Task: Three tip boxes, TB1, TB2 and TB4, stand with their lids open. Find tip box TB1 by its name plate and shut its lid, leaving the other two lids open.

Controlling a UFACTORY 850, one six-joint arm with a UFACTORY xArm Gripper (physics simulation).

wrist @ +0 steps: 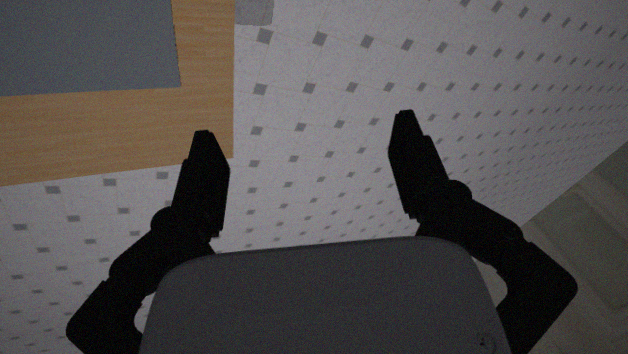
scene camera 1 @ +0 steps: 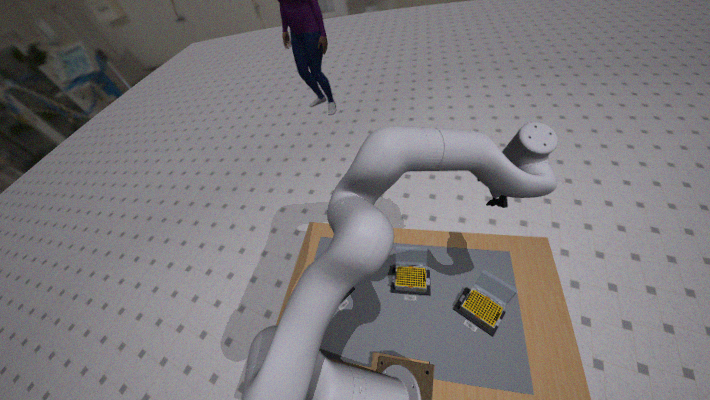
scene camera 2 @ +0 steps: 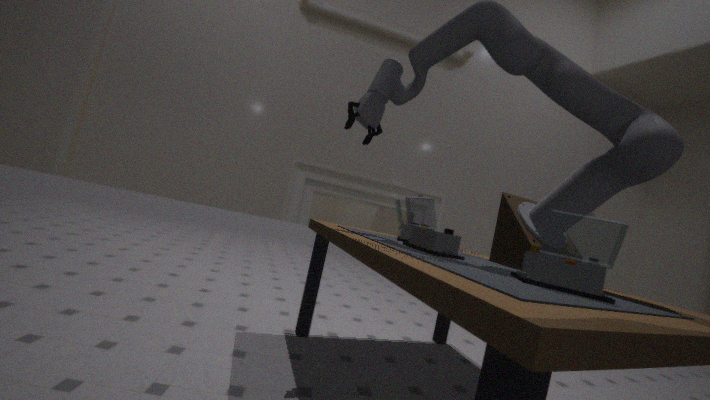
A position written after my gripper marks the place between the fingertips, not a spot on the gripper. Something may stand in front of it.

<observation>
In view: my gripper point(scene camera 2: 356, 136), a clear lid point(scene camera 1: 500, 291) and a grey mat point(scene camera 1: 375, 320).
My gripper shows as well in the wrist view point(wrist: 305, 140). The grey mat is seen too in the wrist view point(wrist: 54, 54) and in scene camera 2 point(scene camera 2: 495, 276).
</observation>
